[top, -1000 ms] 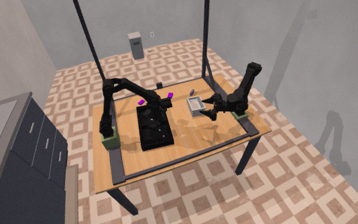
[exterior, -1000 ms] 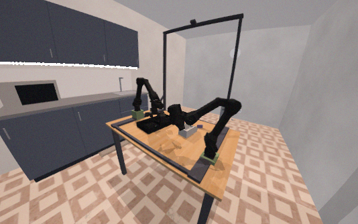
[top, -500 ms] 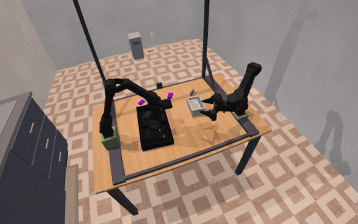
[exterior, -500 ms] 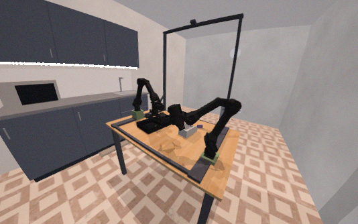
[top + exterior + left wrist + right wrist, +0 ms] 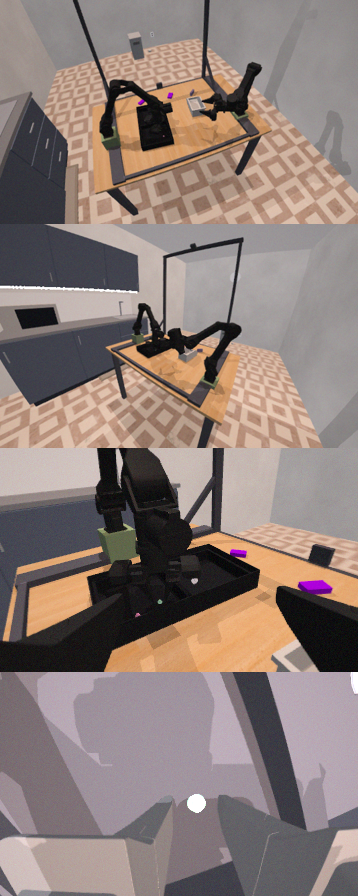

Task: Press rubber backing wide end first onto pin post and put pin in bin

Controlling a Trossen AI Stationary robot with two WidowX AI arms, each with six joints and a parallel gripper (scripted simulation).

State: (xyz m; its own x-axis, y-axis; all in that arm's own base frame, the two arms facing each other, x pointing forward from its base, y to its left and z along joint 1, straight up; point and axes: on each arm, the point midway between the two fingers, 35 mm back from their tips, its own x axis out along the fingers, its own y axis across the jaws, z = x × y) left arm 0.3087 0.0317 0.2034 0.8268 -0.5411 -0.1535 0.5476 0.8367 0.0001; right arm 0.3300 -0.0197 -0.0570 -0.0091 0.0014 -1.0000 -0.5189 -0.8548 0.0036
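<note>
Now: right hand 120 mm past the silver leaf-shaped pin, 40 mm to the left of it and 30 mm above it. Round my right hand: black two-compartment tray 50 mm behind, 30 mm to the right, 20 mm below; then grey bin 310 mm to the left, 140 mm behind.
</note>
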